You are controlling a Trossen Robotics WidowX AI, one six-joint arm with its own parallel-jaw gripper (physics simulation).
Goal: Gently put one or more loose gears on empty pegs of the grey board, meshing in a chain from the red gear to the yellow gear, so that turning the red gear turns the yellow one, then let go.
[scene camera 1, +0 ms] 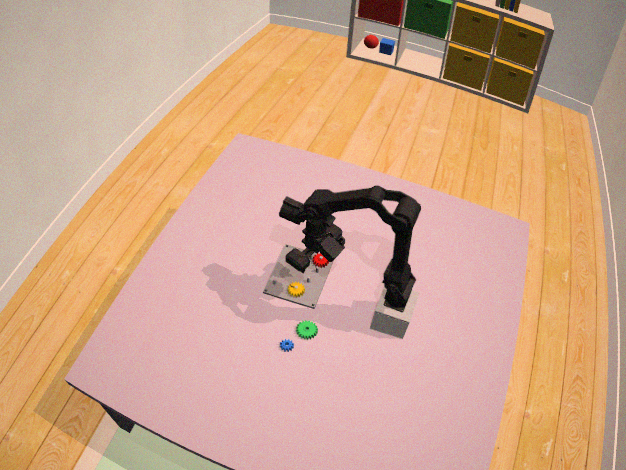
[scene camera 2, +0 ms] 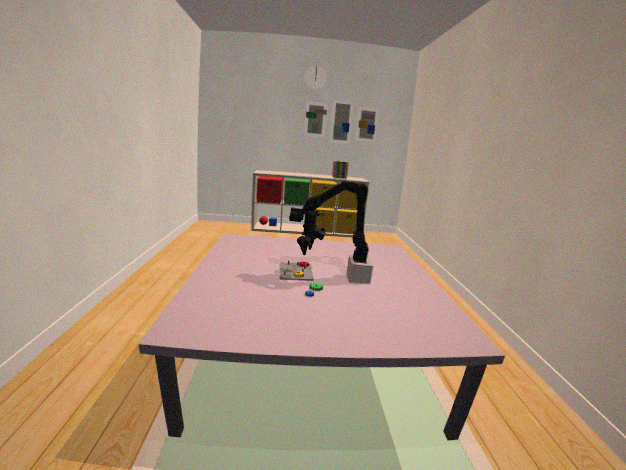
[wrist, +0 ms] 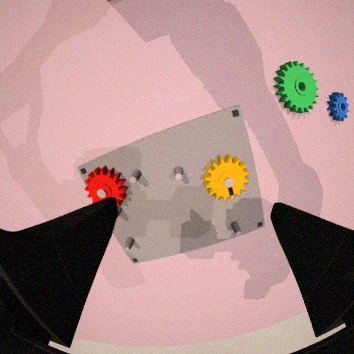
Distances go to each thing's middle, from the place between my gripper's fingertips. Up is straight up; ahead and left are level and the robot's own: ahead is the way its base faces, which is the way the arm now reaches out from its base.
My hand is 16 cm to the right of the green gear (wrist: 296,86), 12 cm above it and 5 cm past it. The rest, counted from my hand: grey board (scene camera 1: 284,273) (12 cm below, 5 cm ahead, 3 cm to the right); then yellow gear (wrist: 228,167) (11 cm below, 4 cm to the left, 3 cm ahead); then red gear (wrist: 98,178) (11 cm to the right, 11 cm below, 1 cm ahead).
